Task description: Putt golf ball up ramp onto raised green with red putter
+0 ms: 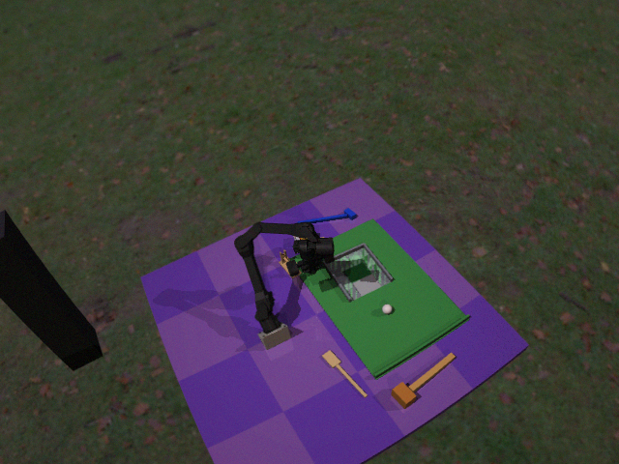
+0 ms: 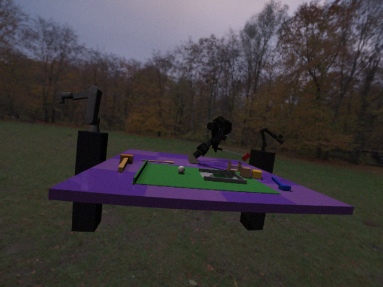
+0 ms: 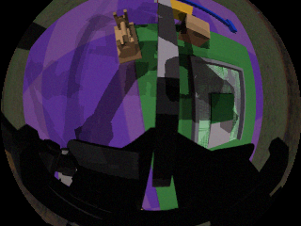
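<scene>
Now: gripper tip 12 cm to the right of the red putter, 2 cm short of it and 1 cm below it. Also, from my gripper tip: white golf ball: 27 cm to the right, 18 cm ahead, 11 cm below; green mat: 21 cm ahead, 15 cm to the right, 13 cm below; yellow block: 28 cm to the left, 12 cm ahead, 11 cm below.
</scene>
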